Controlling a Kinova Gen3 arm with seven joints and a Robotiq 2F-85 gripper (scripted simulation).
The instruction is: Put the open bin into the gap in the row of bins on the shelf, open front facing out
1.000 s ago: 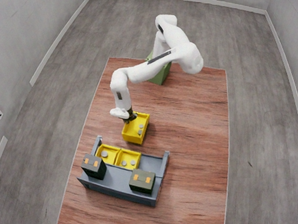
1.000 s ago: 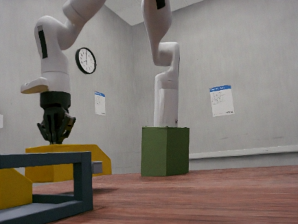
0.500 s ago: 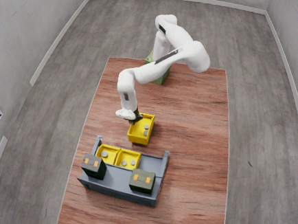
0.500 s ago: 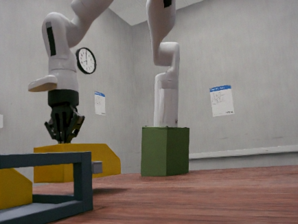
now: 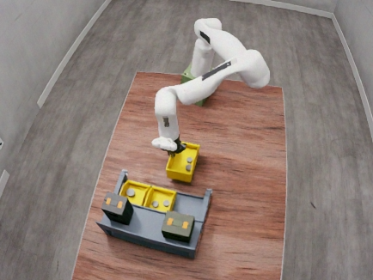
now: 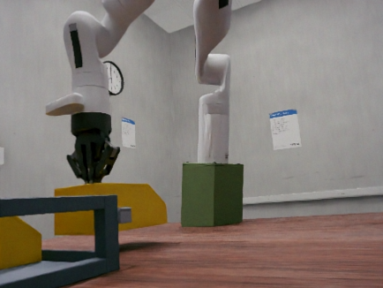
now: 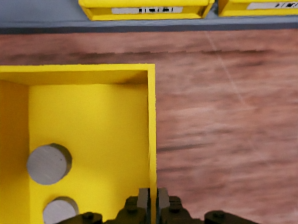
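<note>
Now: hand 7 cm to the right of the grey disc part, 6 cm above it and 3 cm short of it. Round my hand: grey shelf (25 cm ahead, 4 cm below, 3 cm to the right).
</note>
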